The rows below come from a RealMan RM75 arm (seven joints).
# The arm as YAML. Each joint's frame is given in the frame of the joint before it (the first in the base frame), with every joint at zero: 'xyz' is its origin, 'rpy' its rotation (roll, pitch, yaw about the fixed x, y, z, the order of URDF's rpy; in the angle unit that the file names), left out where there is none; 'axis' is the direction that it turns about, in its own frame. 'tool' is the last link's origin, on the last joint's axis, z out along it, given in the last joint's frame.
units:
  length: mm
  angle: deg
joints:
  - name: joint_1
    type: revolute
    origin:
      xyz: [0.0, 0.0, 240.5]
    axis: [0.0, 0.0, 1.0]
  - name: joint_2
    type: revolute
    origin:
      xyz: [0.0, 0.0, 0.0]
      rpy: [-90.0, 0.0, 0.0]
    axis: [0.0, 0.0, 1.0]
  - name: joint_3
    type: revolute
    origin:
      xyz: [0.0, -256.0, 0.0]
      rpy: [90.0, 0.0, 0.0]
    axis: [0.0, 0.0, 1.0]
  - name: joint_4
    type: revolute
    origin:
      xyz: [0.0, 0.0, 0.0]
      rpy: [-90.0, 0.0, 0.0]
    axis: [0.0, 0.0, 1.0]
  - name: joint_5
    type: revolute
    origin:
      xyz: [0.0, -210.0, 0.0]
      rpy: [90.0, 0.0, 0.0]
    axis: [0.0, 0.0, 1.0]
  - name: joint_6
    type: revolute
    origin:
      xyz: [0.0, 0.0, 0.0]
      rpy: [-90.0, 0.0, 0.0]
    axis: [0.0, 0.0, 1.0]
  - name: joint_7
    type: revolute
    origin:
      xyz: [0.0, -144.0, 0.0]
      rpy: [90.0, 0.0, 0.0]
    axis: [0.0, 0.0, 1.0]
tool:
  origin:
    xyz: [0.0, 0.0, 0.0]
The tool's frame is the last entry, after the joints.
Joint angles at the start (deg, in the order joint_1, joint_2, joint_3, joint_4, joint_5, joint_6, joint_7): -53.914 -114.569 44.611 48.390 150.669 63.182 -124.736
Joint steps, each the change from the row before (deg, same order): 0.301 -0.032 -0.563 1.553 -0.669 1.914 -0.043; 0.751 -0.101 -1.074 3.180 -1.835 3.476 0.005; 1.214 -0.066 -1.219 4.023 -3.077 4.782 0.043; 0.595 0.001 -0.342 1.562 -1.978 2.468 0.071; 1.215 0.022 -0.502 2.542 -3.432 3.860 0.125; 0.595 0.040 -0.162 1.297 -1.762 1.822 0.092; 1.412 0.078 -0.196 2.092 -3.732 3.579 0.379; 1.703 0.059 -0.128 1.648 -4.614 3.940 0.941; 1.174 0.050 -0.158 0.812 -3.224 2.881 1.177; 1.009 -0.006 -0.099 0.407 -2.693 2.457 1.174
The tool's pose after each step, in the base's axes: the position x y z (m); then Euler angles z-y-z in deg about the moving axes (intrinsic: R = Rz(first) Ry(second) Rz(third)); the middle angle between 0 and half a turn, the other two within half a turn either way. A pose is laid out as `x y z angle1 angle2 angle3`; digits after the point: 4 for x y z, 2 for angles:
-0.1784 0.4786 0.0719 108.27 140.31 -108.61
-0.1726 0.4736 0.0800 105.03 141.38 -111.87
-0.1656 0.4648 0.0900 100.02 143.02 -116.69
-0.1618 0.4597 0.0928 97.02 144.31 -119.43
-0.1568 0.4504 0.0979 91.63 146.08 -124.29
-0.1539 0.4458 0.1008 88.74 146.77 -126.65
-0.1503 0.4354 0.1049 82.59 148.32 -131.75
-0.1474 0.4227 0.1073 74.27 150.04 -138.50
-0.1461 0.4132 0.1085 67.72 151.13 -143.45
-0.1457 0.4047 0.1087 61.66 151.97 -148.06

